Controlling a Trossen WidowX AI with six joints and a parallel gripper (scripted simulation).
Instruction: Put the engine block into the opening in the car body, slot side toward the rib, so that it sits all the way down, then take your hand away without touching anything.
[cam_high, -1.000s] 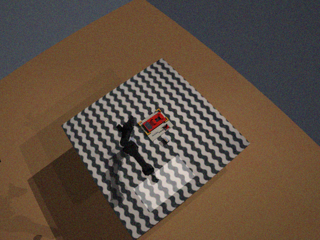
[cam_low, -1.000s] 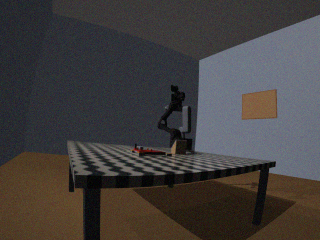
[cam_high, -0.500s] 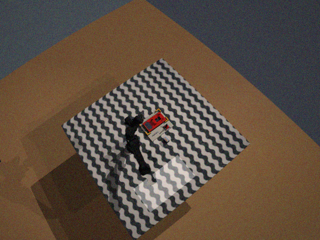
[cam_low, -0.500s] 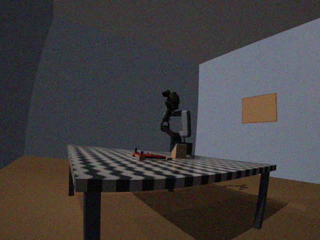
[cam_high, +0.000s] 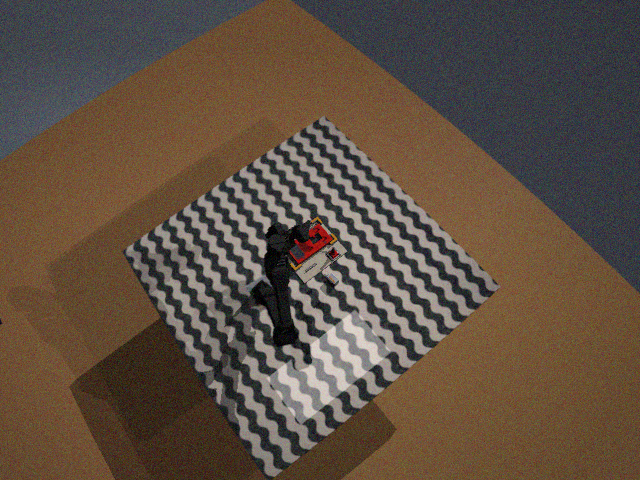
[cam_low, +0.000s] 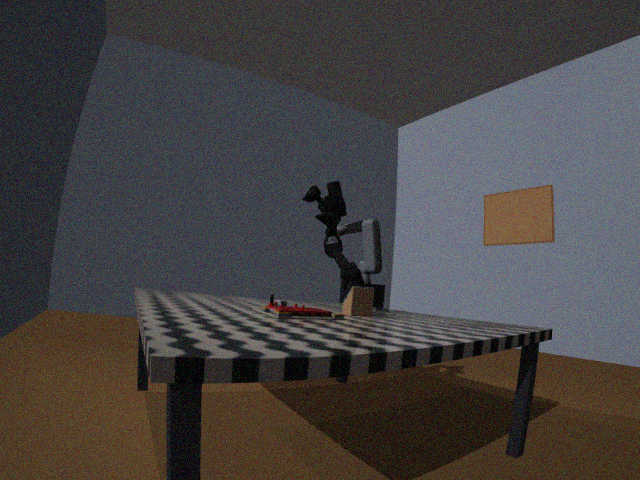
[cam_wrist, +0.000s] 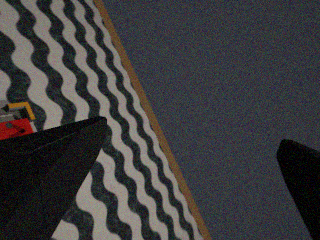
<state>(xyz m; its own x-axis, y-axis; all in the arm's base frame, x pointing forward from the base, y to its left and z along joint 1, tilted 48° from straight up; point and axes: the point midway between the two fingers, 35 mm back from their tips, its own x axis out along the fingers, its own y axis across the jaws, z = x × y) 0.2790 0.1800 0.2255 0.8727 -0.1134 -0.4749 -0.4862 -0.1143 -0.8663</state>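
Now: the engine block 390 mm below my gripper tip, 130 mm to the right of it and 10 mm ahead of it.
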